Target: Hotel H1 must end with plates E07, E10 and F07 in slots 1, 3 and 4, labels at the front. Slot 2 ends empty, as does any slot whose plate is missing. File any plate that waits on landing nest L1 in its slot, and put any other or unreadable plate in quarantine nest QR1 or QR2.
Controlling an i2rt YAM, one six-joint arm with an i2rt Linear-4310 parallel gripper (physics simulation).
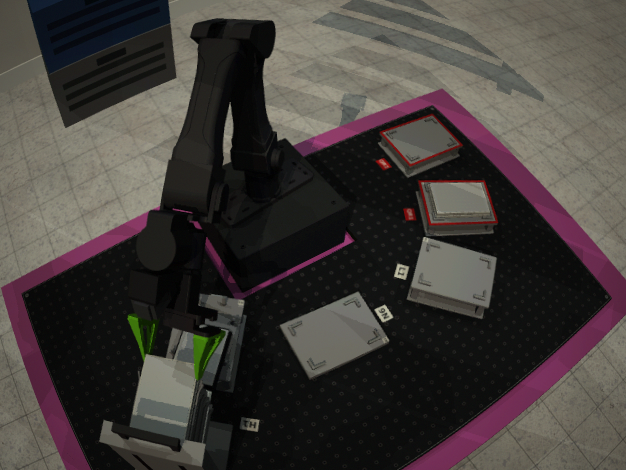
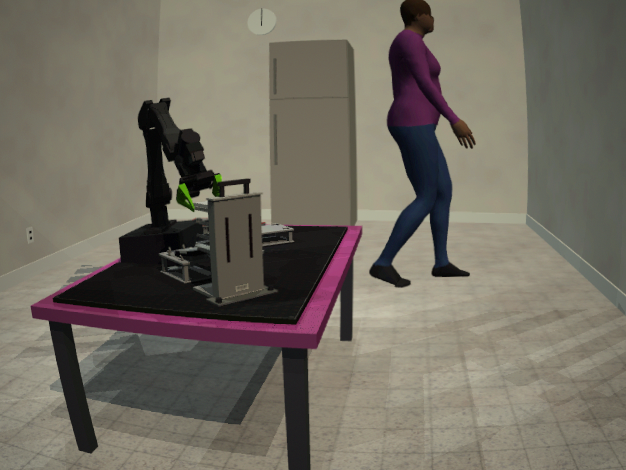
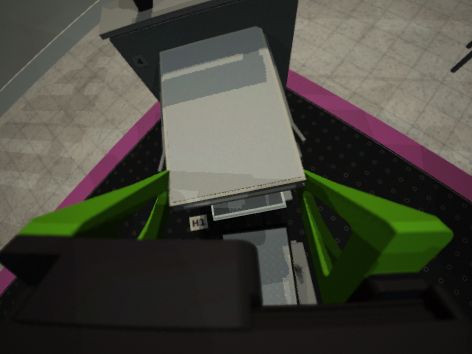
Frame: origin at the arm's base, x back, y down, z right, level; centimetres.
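Where they show: gripper, fingertip midpoint: (image 1: 171, 371) (image 3: 235, 177); arm's base at its link origin: (image 1: 263, 193) (image 2: 161, 228).
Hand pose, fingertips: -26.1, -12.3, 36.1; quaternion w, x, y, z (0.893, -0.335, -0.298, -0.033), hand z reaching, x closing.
Note:
Things, the pixels of their centre, and the offset from my fingertips, as dx, dy, dz. "*": a spot on its surface instead.
- pale plate at the middle of its body: (image 3: 222, 110) (image 1: 164, 398) -3.3, -0.8, +3.5
- hotel H1 at the middle of its body: (image 3: 230, 120) (image 1: 171, 438) (image 2: 227, 236) -6.2, +7.0, +6.3
- Landing nest L1 at the middle of its body: (image 1: 453, 277) (image 2: 266, 234) -8.8, +18.8, -55.6
- red-rimmed quarantine nest at the middle of its body: (image 1: 457, 206) +3.1, +19.3, -70.0
- Nest N6 at the middle of its body: (image 1: 334, 334) -2.3, +20.7, -30.4
- dark top handle at a spot on its surface: (image 1: 146, 437) (image 2: 235, 180) * -9.3, -7.7, +9.1
My gripper (image 1: 171, 366) (image 2: 205, 202) (image 3: 235, 177) is shut on a pale plate (image 1: 164, 387) (image 3: 230, 130), its green fingers at the sides of the near end. The plate is level, its far end close to the upright panel of hotel H1 (image 1: 108, 434) (image 2: 240, 273) (image 3: 280, 40), high up beside a slot mark "4". Whether it rests on the slot's supports is hidden. Its label cannot be read. Part of another tray or plate (image 3: 248, 206) shows lower down. Landing nest L1 (image 1: 455, 273) is bare. One red-rimmed quarantine nest (image 1: 457, 221) bears a plate (image 1: 461, 197); the other (image 1: 420, 139) is bare.
Nest N6 (image 1: 333, 336) is bare, between H1 and L1. A low grey stand (image 1: 230, 308) (image 2: 174, 263) (image 3: 303, 270) with a glassy panel (image 3: 257, 260) is under the gripper. The hotel has a dark top handle (image 1: 146, 437) (image 2: 235, 182). A person (image 2: 417, 101) is beyond the table.

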